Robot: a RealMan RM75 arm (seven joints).
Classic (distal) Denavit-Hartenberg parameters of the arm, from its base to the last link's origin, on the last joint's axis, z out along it. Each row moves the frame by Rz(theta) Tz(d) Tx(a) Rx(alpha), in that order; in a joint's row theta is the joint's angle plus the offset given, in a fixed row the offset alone. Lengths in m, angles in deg.
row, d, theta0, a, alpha
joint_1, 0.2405, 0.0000, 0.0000, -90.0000
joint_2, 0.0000, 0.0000, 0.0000, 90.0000
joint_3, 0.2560, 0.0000, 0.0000, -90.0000
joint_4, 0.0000, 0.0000, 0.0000, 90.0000
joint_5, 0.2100, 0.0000, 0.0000, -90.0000
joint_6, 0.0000, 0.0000, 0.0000, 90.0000
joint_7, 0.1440, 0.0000, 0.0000, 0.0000
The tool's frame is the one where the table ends.
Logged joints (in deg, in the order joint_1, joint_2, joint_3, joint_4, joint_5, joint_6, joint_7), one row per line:
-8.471, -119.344, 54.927, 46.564, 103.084, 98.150, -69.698
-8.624, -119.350, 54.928, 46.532, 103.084, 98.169, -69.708
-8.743, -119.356, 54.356, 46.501, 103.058, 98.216, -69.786
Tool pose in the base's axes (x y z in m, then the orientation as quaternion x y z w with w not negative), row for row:
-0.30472, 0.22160, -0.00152, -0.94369, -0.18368, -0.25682, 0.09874
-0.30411, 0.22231, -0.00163, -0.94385, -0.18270, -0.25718, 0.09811
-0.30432, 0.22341, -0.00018, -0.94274, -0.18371, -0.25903, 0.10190
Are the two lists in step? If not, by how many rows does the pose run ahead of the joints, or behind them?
They are in step.
